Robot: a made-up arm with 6 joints. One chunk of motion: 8 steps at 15 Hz.
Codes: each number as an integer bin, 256 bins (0 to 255) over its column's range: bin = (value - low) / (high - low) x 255, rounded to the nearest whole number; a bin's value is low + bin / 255 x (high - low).
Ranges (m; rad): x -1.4..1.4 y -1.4..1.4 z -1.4..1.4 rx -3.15..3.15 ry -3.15..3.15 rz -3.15..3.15
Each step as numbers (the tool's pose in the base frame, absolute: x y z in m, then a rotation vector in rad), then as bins.
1 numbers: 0.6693 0.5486 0.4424 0.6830 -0.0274 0.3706
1 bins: 188 177 168 155 126 143
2 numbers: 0.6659 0.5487 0.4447 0.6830 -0.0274 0.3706
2 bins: 188 177 168 155 126 143
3 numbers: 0.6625 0.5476 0.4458 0.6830 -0.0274 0.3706
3 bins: 188 177 168 155 126 143
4 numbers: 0.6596 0.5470 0.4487 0.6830 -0.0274 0.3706
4 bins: 188 177 168 155 126 143
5 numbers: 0.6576 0.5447 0.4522 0.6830 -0.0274 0.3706
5 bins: 187 177 169 155 126 143
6 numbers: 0.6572 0.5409 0.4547 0.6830 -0.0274 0.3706
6 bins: 187 177 169 155 126 143
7 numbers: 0.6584 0.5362 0.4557 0.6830 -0.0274 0.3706
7 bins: 187 176 169 155 126 143
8 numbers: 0.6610 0.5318 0.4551 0.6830 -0.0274 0.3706
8 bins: 188 176 169 155 126 143
